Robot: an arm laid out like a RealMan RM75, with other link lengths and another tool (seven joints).
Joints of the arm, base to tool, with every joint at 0 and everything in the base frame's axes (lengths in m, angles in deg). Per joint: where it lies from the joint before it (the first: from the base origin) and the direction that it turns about. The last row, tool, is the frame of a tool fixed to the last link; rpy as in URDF.
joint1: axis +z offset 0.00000 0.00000 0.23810
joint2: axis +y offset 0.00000 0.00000 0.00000
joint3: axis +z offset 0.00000 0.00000 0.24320
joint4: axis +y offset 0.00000 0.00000 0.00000
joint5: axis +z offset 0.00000 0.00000 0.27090
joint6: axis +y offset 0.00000 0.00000 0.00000
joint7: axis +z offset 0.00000 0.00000 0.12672
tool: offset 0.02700 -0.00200 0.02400 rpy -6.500 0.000 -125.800
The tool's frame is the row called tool.
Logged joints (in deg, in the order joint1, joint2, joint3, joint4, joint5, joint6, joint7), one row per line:
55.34 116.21 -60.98 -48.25 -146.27 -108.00 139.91
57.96 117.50 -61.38 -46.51 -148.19 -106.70 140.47
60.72 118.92 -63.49 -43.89 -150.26 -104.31 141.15
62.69 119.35 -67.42 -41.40 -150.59 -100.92 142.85
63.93 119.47 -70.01 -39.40 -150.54 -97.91 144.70
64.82 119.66 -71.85 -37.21 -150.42 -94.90 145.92
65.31 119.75 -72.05 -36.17 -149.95 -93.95 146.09
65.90 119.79 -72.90 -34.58 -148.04 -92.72 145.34
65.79 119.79 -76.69 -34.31 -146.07 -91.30 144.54
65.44 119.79 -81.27 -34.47 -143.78 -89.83 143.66
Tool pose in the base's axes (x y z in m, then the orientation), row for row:
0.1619 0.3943 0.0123 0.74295 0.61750 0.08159 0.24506
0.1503 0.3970 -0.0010 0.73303 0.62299 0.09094 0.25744
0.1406 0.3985 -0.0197 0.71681 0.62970 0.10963 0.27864
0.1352 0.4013 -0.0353 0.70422 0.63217 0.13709 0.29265
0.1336 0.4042 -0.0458 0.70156 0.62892 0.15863 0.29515
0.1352 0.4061 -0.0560 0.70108 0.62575 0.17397 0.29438
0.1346 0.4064 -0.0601 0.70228 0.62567 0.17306 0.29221
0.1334 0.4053 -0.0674 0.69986 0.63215 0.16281 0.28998
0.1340 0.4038 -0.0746 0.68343 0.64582 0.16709 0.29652
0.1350 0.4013 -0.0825 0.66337 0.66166 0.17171 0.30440
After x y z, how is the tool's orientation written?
As a quaternion, x y z w.
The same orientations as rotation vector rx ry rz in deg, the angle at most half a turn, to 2 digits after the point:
116.20 96.58 12.76
113.91 96.81 14.13
110.20 96.80 16.85
107.50 96.50 20.93
106.96 95.88 24.18
106.93 95.44 26.53
107.23 95.53 26.42
106.98 96.63 24.89
104.12 98.39 25.46
100.67 100.41 26.06

